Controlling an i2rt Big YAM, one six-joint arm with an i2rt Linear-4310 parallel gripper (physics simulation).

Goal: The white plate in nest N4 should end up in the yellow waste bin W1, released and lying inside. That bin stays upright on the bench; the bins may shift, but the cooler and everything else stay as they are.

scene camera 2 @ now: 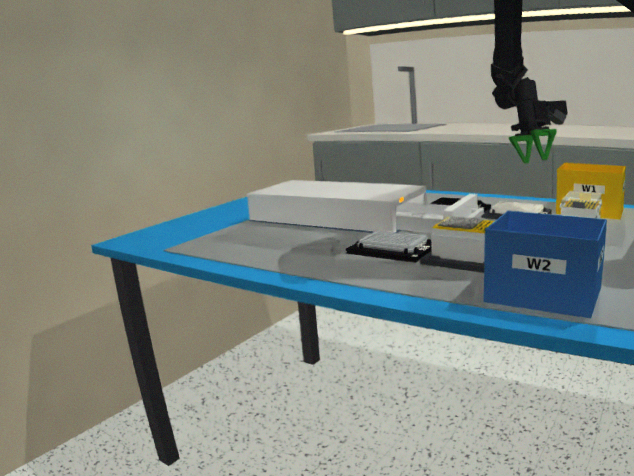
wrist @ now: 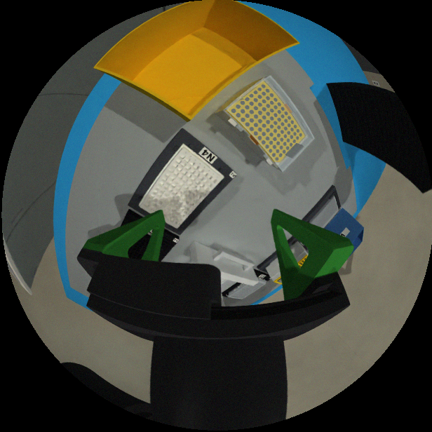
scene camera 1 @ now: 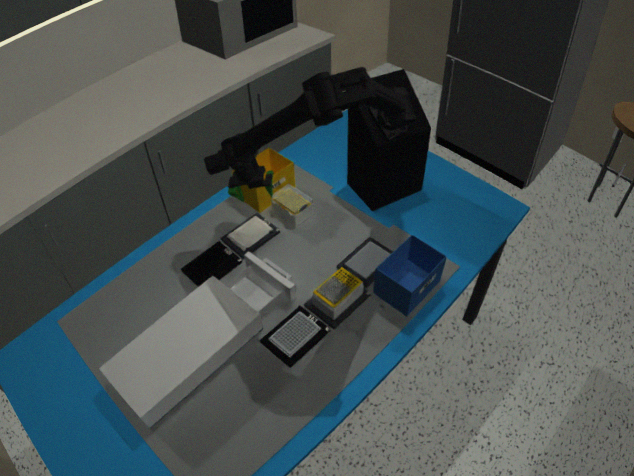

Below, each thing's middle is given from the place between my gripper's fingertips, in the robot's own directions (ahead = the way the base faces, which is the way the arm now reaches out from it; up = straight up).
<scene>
Now: hand 130 mm above the white plate (scene camera 1: 253, 230) and 50 mm short of it. Round my hand: drawer (scene camera 1: 263, 284) (230 mm to the left, 210 mm ahead, 110 mm below); black plate (scene camera 1: 213, 261) (220 mm ahead, 130 mm below, 40 mm to the left); yellow waste bin W1 (scene camera 1: 283, 169) (150 mm to the right, 110 mm behind, 90 mm below).
</scene>
